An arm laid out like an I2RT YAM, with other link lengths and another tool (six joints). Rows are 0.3 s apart.
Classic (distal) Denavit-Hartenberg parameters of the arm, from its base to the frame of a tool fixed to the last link. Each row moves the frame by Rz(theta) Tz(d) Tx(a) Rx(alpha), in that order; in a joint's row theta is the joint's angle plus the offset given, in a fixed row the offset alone. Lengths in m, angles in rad.
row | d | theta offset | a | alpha
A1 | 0.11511 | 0 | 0.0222 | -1.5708
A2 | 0 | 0 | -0.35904 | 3.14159
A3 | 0 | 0.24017 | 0.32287 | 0
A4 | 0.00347 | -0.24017 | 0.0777 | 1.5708
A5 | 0.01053 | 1.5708 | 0 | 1.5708
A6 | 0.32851 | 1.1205 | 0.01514 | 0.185
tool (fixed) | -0.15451 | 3.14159 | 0 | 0
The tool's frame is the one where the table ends.
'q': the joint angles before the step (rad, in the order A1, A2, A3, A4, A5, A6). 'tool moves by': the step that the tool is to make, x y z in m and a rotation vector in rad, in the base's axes. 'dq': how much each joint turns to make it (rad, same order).
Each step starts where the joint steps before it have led.
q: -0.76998, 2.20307, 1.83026, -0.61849, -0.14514, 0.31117
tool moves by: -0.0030, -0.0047, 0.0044, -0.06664, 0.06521, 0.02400
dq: 0.01219, 0.00562, 0.03707, -0.03910, 0.07179, -0.06102
